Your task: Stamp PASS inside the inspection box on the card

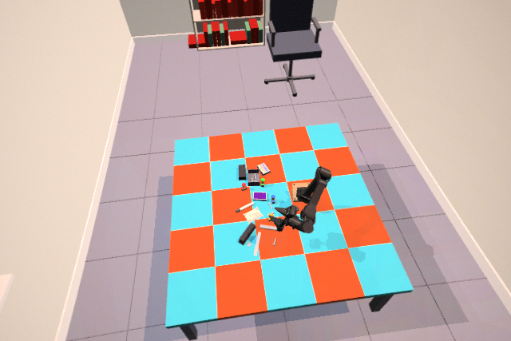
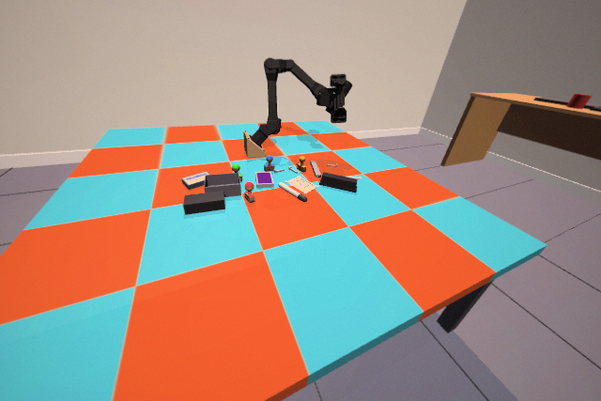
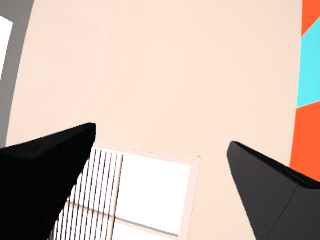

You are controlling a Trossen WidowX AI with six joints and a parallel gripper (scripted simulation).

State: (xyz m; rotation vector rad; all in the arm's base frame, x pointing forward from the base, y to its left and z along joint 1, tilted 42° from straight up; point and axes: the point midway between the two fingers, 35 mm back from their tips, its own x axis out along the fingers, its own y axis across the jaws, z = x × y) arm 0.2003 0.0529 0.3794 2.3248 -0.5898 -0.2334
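My gripper tip is 2 cm short of the green stamp, 40 cm to the left of it and 29 cm above it. Round my gripper tip: dark block 14 cm ahead, 3 cm to the right, 29 cm below; then grey bar 7 cm to the right, 30 cm below; then yellow stamp 2 cm behind, 13 cm to the right, 29 cm below.
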